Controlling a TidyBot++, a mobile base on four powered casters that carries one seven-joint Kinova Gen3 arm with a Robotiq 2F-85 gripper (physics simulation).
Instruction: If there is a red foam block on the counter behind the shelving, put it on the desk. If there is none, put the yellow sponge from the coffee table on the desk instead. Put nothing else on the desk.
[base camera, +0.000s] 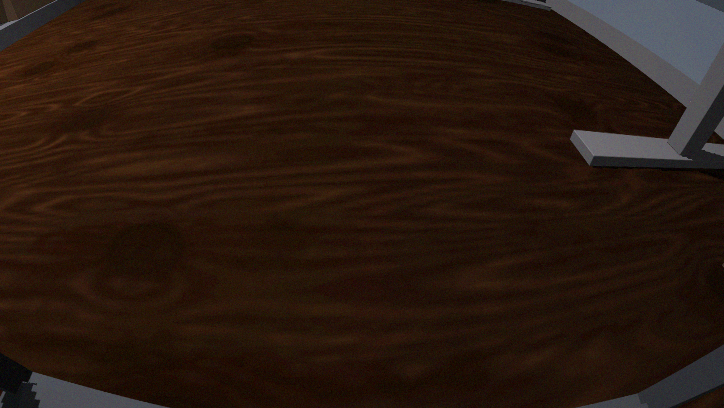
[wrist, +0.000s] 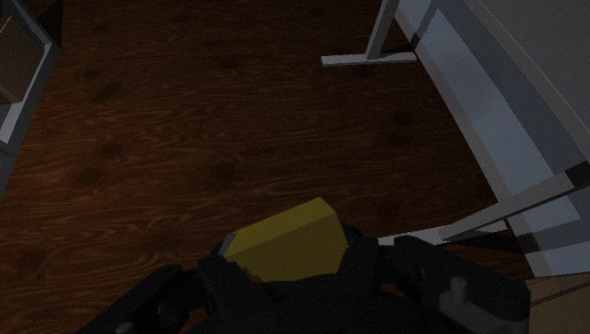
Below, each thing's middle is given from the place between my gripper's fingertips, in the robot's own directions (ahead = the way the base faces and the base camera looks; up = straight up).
My hand is 40 mm past the yellow sponge (wrist: 307, 240) and 10 mm to the left of it.
